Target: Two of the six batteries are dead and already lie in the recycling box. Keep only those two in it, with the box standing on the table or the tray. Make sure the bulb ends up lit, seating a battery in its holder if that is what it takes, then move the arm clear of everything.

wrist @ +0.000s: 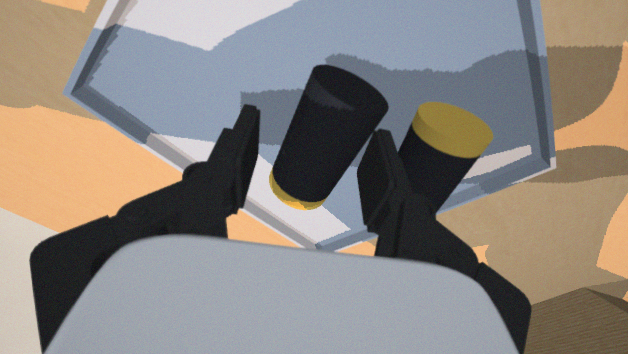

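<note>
A pale blue-grey box with low walls fills the upper middle of the wrist view. A black battery with a gold end lies in it, its gold end toward the near corner. A second black battery with a gold end lies to its right, gold end pointing away; its lower part is partly hidden behind the right finger. My gripper is open, with nothing held; its fingers stand on either side of the first battery's lower part, over the box's near corner. The battery holder and the bulb do not show in this view.
Orange and tan table surface with shadows surrounds the box. A brown wood-grained block is at the lower right. A pale surface shows at the lower left edge.
</note>
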